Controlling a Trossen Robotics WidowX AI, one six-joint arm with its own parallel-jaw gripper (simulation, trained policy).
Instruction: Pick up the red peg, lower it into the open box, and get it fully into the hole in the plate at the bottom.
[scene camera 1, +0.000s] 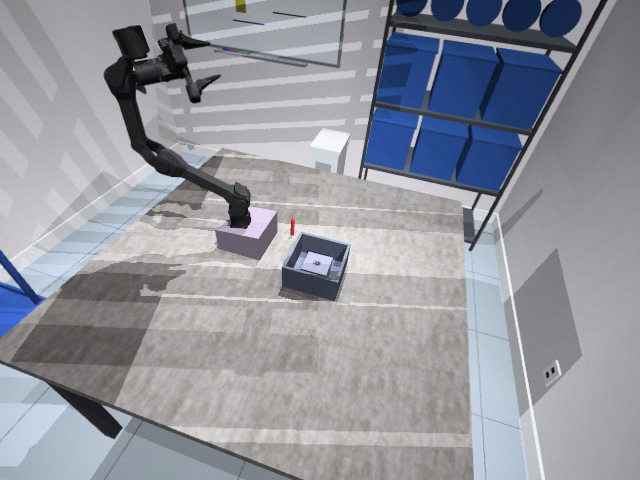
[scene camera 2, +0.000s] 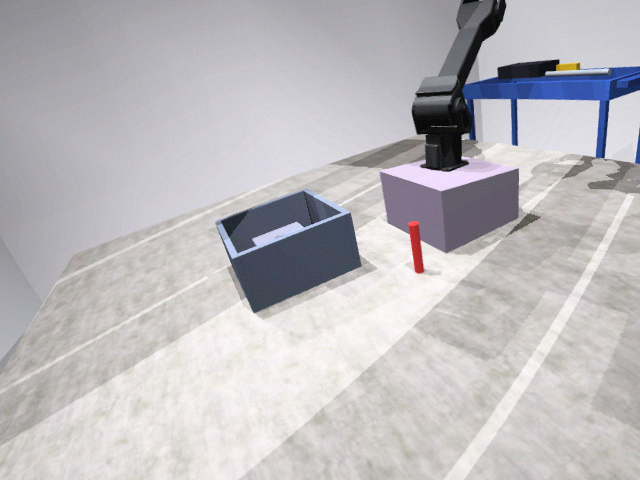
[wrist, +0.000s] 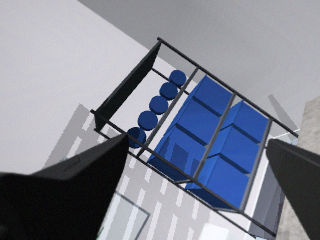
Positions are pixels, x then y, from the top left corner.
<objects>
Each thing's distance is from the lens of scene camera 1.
my gripper (scene camera 1: 215, 59): 1.08 m
box (scene camera 1: 293, 277): 1.10 m
</objects>
